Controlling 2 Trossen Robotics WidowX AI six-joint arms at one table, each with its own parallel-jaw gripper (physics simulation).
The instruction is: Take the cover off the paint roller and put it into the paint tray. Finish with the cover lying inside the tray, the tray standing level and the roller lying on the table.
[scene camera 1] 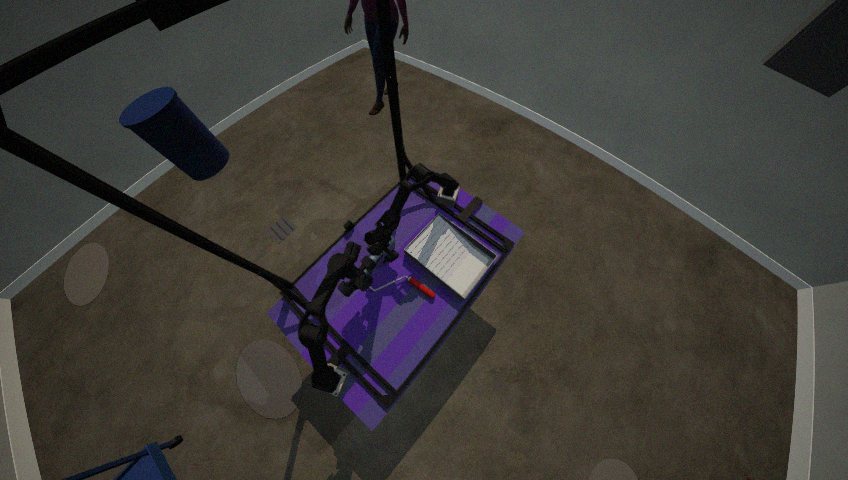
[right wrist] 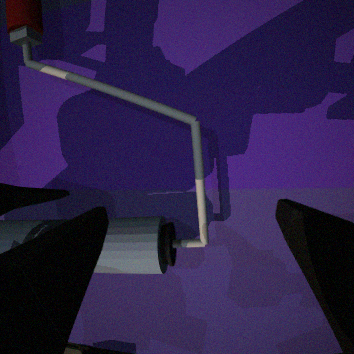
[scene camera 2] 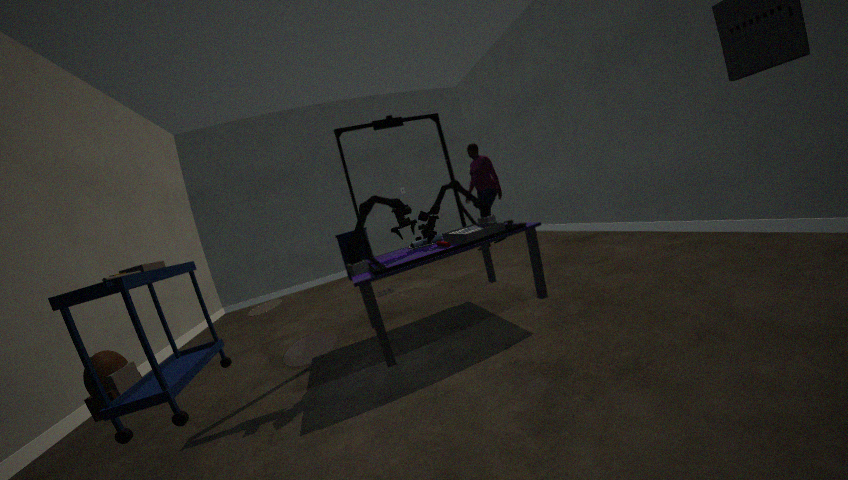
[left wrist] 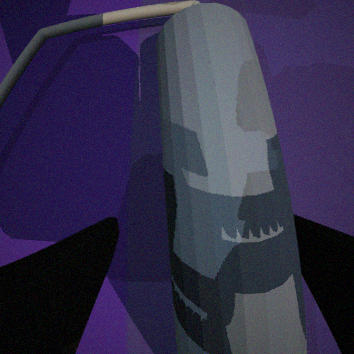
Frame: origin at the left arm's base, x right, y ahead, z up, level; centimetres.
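Seen in the pictures: left gripper, fingertip midpoint: [scene camera 1: 377, 258] [scene camera 2: 425, 243] [left wrist: 200, 224]; right gripper, fingertip midpoint: [right wrist: 191, 211] [scene camera 2: 408, 237]; left arm's base, origin of the base link: [scene camera 1: 448, 191] [scene camera 2: 486, 216]; right arm's base, origin of the base link: [scene camera 1: 331, 380] [scene camera 2: 355, 262].
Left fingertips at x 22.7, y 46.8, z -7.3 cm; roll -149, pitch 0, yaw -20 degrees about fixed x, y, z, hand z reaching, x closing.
Observation:
Offsets run from my left fingertips to a thing's top centre. "pt": to the spot under its first point. Level surfaces: height alone.
The paint roller lies on the table. Its red handle @[pt dy +7.0, dx -26.3, dz +1.8 cm] [scene camera 1: 421, 287] [scene camera 2: 443, 243] [right wrist: 24, 15] points toward the tray side, and its bent wire @[pt dy +10.3, dx -10.9, dz +1.0 cm] [scene camera 1: 389, 283] [right wrist: 135, 102] runs to the pale grey cover @[dy -1.7, dx +0.7, dz +3.8 cm] [left wrist: 220, 150] [right wrist: 130, 245], which is on the roller. My left gripper [left wrist: 200, 224] is open, its fingers on either side of the cover. My right gripper [right wrist: 191, 211] [scene camera 2: 405, 230] is open above the wire end of the cover; its one finger hides part of the cover in the right wrist view. The paint tray @[dy -13.6, dx -34.3, dz +4.9 cm] [scene camera 1: 476, 267] [scene camera 2: 476, 236] stands level beside the handle, and no cover shows inside it.
The two grippers are close together over the roller. A dark finger [right wrist: 35, 195] of the other gripper shows at the left of the right wrist view. Dark rails [scene camera 1: 368, 377] run along the purple table @[dz -1.6 cm] [scene camera 1: 410, 339]. A person [scene camera 2: 483, 175] stands behind the table.

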